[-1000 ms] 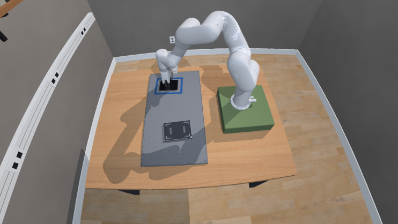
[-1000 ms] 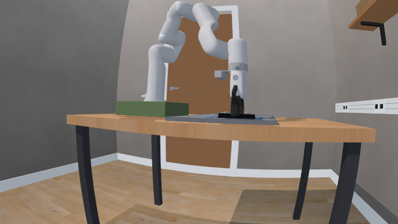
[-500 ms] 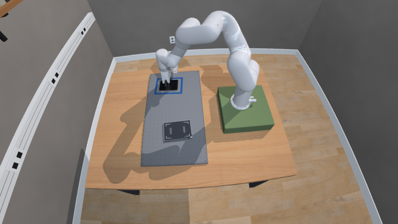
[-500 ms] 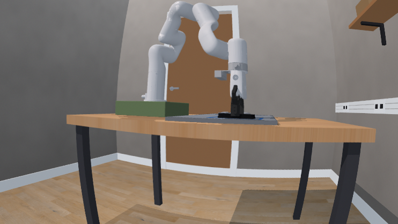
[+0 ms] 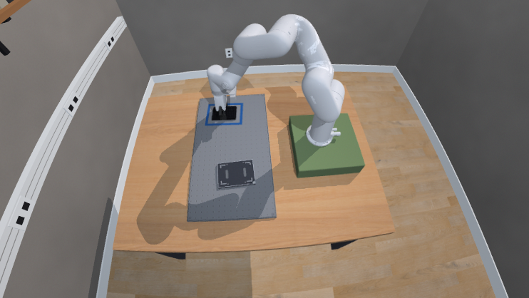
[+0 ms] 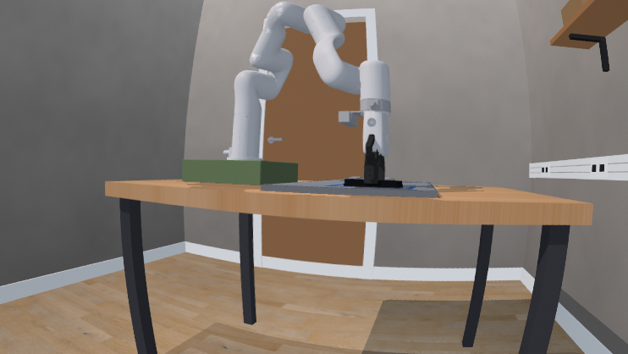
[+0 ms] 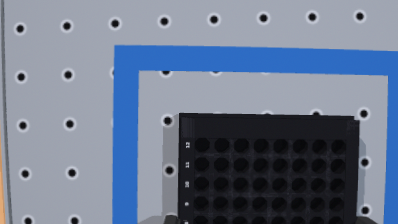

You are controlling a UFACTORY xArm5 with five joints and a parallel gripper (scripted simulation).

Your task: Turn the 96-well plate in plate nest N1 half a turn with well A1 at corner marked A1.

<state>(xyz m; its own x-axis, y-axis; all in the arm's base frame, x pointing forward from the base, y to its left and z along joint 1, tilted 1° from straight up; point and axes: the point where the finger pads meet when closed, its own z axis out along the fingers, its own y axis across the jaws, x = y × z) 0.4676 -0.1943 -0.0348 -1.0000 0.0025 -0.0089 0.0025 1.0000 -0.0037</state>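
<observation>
The black 96-well plate lies 1 cm below my hand. The rest, counted from my hand: plate nest N1: 8 cm behind, 36 cm to the left, 1 cm below.
</observation>
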